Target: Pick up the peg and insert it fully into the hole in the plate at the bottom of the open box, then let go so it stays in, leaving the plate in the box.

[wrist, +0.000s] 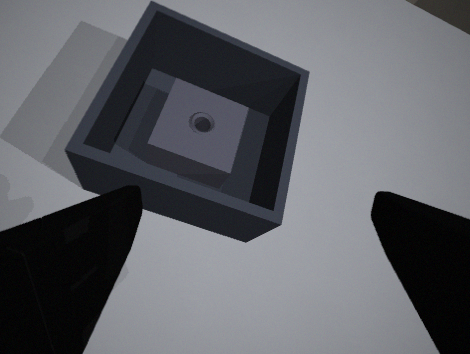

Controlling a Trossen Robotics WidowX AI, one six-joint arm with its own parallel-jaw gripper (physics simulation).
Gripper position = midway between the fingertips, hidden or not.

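There is a pale square plate (197,134) in the scene, and a dark box (107,151) too. I can also see my own gripper (257,201).
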